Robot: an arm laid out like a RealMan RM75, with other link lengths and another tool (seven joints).
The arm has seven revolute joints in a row. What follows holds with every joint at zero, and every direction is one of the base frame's. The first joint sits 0.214 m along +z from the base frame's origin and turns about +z. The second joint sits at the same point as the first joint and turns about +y. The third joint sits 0.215 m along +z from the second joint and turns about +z. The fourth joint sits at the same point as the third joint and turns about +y. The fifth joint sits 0.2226 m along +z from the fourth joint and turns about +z. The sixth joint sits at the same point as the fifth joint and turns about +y. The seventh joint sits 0.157 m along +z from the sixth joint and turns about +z. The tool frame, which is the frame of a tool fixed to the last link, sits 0.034 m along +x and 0.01 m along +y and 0.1 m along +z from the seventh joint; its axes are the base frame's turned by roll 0, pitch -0.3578 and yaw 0.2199 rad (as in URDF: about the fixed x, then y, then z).
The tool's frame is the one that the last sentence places.
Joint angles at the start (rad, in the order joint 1, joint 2, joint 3, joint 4, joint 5, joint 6, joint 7):
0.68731 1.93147 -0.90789 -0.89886 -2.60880 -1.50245 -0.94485
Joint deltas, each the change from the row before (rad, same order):
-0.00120 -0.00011 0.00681 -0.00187 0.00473 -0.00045 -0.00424
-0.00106 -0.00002 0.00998 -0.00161 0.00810 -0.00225 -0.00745
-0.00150 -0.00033 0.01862 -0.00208 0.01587 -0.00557 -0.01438
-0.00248 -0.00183 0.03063 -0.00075 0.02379 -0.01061 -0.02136
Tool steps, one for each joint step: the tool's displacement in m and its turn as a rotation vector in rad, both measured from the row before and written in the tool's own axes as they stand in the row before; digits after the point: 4 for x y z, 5 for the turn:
0.0007 0.0000 -0.0015 0.00393 0.00818 -0.00031
0.0011 -0.0008 -0.0020 0.00774 0.01119 -0.00254
0.0019 -0.0020 -0.0037 0.01554 0.02033 -0.00576
0.0021 -0.0024 -0.0057 0.02541 0.03026 -0.00623

